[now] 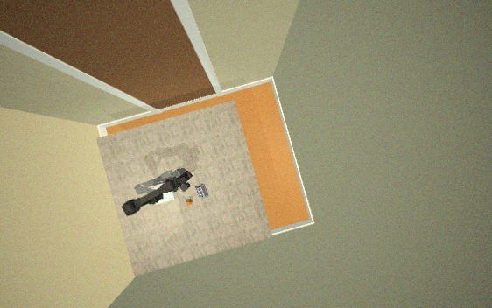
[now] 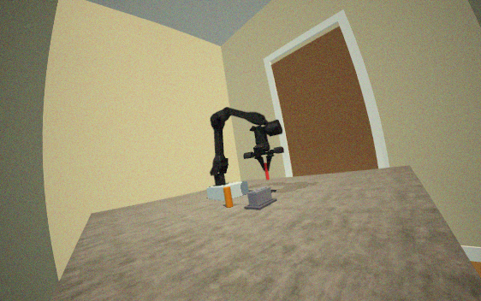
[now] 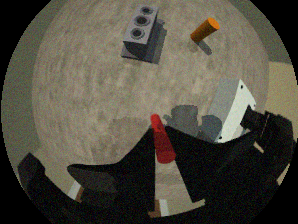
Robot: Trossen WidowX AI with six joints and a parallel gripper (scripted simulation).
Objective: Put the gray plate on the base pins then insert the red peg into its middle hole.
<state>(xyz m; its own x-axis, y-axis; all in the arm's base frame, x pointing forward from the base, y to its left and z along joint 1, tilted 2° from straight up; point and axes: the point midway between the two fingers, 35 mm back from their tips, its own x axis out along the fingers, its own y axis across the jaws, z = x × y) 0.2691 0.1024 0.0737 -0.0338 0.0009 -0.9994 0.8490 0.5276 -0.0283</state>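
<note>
Now: the gray plate 90 mm ahead of my gripper tip, 140 mm to the right of it and 70 mm below it. The rest, counted from my gripper tip: flat base 90 mm ahead, 140 mm to the right, 110 mm below; red peg right at my gripper tip; orange cylinder 30 mm behind, 210 mm to the right, 70 mm below.
</note>
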